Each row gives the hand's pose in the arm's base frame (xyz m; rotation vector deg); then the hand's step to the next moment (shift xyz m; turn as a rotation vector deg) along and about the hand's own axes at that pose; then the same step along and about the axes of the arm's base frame.
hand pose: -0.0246 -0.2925 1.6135 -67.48 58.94 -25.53
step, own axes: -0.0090 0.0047 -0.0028 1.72 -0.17 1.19
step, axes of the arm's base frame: -0.0078 0.0070 -0.0005 1.89 -0.72 -0.54
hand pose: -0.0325 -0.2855 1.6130 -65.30 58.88 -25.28
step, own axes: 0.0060 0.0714 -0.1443 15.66 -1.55 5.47
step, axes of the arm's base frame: -0.1330 -0.0526 -0.0742 12.71 -9.42 -5.23
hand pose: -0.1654 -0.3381 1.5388 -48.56 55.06 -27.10
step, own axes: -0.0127 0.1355 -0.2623 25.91 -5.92 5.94
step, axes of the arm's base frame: -0.2332 -0.0187 -0.1805 18.38 -18.88 -6.89
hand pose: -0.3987 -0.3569 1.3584 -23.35 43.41 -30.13
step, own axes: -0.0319 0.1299 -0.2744 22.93 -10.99 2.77
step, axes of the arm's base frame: -0.1820 0.0785 -0.2322 12.72 -21.68 -4.72
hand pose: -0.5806 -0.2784 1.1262 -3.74 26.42 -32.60
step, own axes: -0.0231 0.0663 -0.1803 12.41 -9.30 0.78
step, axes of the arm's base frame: -0.0628 0.0801 -0.1646 4.88 -14.51 -2.58
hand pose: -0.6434 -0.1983 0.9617 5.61 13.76 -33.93
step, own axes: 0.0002 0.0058 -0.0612 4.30 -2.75 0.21
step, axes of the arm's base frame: -0.0086 0.0145 -0.0591 1.94 -4.63 -0.94
